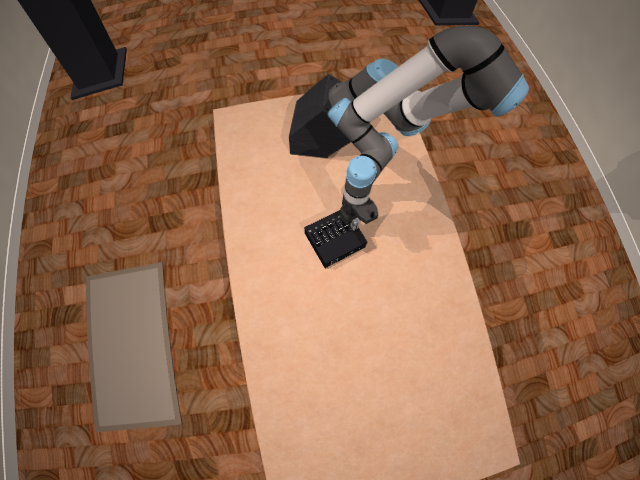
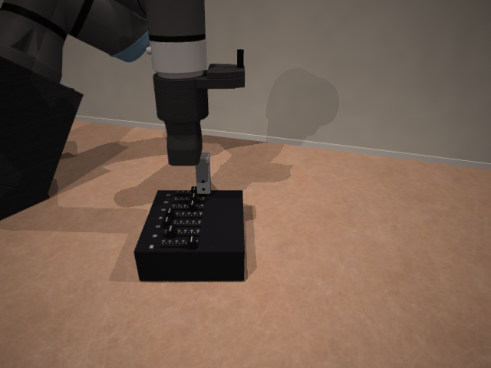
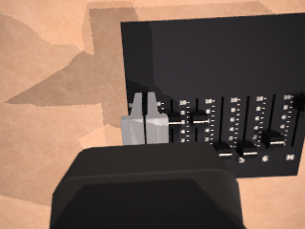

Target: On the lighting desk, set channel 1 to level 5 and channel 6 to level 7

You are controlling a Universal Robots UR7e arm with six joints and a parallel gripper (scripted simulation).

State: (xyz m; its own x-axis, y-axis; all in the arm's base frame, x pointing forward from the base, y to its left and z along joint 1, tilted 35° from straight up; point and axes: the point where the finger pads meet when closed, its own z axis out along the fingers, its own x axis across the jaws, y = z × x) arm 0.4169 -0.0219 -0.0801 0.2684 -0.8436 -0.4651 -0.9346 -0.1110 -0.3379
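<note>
Right now the channel 2 fader cap is 1 cm behind my hand, 3 cm to the right of it and 1 cm below it. Also, from my hand: channel 1 fader cap (2 cm behind, 1 cm below); then channel 4 fader cap (3 cm behind, 8 cm to the right, 1 cm below); then channel 3 fader cap (5 cm to the right, 1 cm below).
</note>
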